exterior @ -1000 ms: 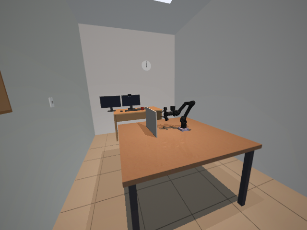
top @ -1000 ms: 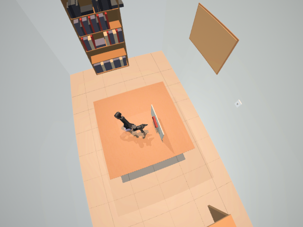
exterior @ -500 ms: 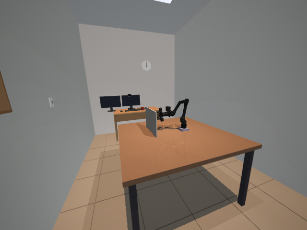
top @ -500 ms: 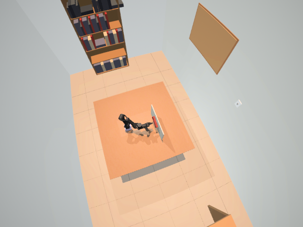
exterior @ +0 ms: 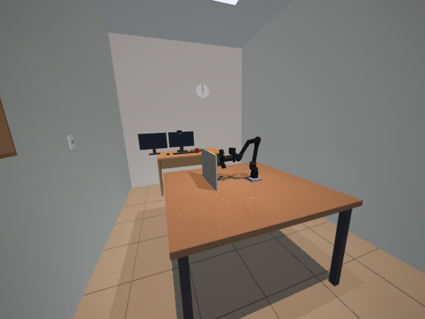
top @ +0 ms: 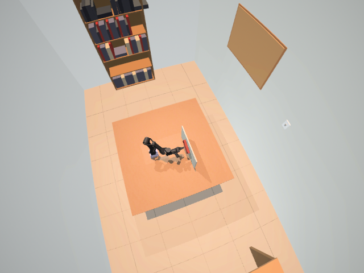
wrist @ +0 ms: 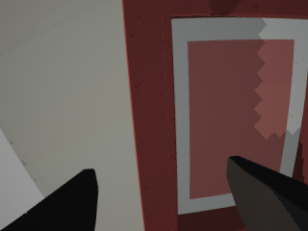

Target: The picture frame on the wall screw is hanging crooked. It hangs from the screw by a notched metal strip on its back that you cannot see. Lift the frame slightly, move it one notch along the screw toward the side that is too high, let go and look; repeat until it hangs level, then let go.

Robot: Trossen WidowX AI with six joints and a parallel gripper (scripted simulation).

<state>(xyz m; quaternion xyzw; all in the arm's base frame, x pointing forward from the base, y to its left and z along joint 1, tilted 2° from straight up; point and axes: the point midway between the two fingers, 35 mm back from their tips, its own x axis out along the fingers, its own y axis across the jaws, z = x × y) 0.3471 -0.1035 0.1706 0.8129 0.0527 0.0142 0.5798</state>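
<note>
My gripper tip is now 5 cm above the red picture frame, 4 cm short of it and 2 cm to the right of it. The rest, counted from my gripper tip: grey wall panel (6 cm below, 6 cm ahead, 1 cm to the left).
</note>
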